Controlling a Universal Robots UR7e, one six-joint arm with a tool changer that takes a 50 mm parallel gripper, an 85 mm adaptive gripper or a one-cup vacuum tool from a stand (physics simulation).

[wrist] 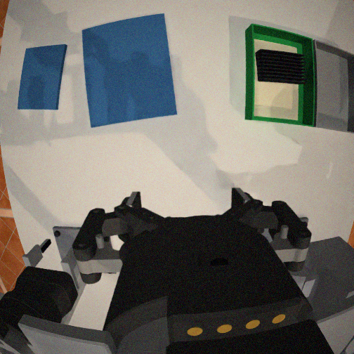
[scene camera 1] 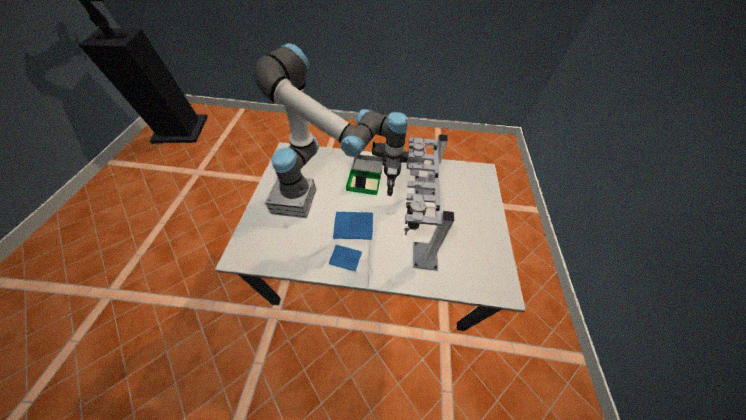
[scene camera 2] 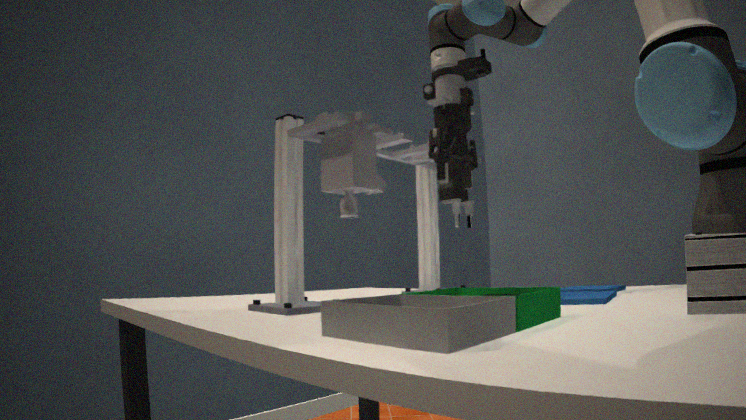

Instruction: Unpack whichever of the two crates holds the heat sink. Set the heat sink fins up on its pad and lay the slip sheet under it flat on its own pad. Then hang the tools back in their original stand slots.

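Places are measured from the arm's base along level axes (x ahead, y left, z up), in millimetres.
Pixels of known places: hand, tool point: (scene camera 2: 451,100); arm's base, link origin: (scene camera 1: 294,188) (scene camera 2: 744,231).
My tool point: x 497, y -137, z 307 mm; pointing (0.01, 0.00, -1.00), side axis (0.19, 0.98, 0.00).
Note:
Ahead of a thing's pixels: the offset from my tool point to its top centre. "pt": to the spot under its first point.
The black heat sink {dz -377, dx -134, dy +236 mm} (scene camera 1: 360,181) (wrist: 281,66) lies in the green crate {pt dz -377, dx -208, dy +182 mm} (scene camera 1: 348,187) (scene camera 2: 537,307) (wrist: 251,75), its ribbed side showing in the wrist view. The cream slip sheet {dz -407, dx -113, dy +223 mm} (scene camera 1: 372,183) (wrist: 276,106) lies under it. The grey crate {dz -369, dx -98, dy +297 mm} (scene camera 1: 368,165) (scene camera 2: 386,323) (wrist: 332,90) adjoins the green one and shows no contents. The large blue pad {pt dz -401, dx -189, dy -65 mm} (scene camera 1: 353,225) (wrist: 129,70) and small blue pad {pt dz -402, dx -236, dy -247 mm} (scene camera 1: 345,257) (wrist: 42,77) are bare. My adaptive gripper (scene camera 1: 390,191) (wrist: 187,196) is on the arm, open and empty, high above the table beside the stand.
The tool stand (scene camera 1: 441,240) (scene camera 2: 288,208) rises close beside my gripper. The grey vacuum tool {dz -47, dx +146, dy +146 mm} (scene camera 2: 349,166) (wrist: 327,265) and the parallel gripper (scene camera 1: 413,225) (scene camera 2: 457,211) (wrist: 42,295) hang in it. The arm's base block (scene camera 1: 289,203) stands at the table's other side.

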